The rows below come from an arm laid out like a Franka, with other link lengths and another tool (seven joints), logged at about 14 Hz.
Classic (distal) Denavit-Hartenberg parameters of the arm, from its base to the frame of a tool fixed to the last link. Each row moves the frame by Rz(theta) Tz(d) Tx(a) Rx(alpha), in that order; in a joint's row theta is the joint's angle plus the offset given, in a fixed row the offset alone. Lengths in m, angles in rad.
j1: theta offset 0  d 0.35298  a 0  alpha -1.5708
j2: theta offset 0  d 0  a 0  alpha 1.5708
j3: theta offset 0  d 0.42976  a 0.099  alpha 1.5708
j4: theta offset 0  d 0  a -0.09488  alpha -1.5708
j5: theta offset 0  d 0.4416  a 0  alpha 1.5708
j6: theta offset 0  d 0  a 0.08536  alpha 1.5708
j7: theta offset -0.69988  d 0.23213  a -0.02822  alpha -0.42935
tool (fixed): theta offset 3.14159  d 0.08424  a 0  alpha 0
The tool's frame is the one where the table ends.
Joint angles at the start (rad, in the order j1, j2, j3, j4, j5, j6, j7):
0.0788 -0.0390 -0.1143 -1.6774 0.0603 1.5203 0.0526
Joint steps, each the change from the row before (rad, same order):
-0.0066 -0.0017 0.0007 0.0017 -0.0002 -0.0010 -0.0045
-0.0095 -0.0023 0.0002 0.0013 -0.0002 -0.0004 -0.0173
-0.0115 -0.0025 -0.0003 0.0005 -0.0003 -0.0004 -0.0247
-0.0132 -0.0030 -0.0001 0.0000 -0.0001 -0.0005 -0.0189
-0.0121 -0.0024 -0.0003 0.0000 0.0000 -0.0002 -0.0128
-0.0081 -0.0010 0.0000 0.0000 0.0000 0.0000 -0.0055
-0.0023 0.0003 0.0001 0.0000 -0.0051 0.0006 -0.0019
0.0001 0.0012 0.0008 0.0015 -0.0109 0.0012 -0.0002
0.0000 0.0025 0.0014 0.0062 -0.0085 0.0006 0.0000
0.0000 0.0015 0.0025 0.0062 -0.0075 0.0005 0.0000
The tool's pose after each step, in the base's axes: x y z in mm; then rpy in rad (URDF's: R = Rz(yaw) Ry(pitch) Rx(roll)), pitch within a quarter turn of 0, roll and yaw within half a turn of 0. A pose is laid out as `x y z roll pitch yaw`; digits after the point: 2 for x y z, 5 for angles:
574.51 -50.74 533.98 -2.83415 -0.05277 -2.52802
574.56 -56.23 535.83 -2.83310 -0.04813 -2.52019
574.50 -63.18 537.36 -2.83258 -0.04316 -2.50748
573.74 -70.89 538.96 -2.83193 -0.03884 -2.50202
572.88 -78.04 540.26 -2.83117 -0.03549 -2.50173
572.28 -82.69 540.80 -2.83078 -0.03402 -2.50439
572.28 -85.57 540.79 -2.82683 -0.03702 -2.50461
573.02 -88.54 541.22 -2.81761 -0.04330 -2.50340
575.07 -90.56 543.21 -2.80815 -0.04602 -2.50206
577.02 -91.62 545.76 -2.79887 -0.04737 -2.49971

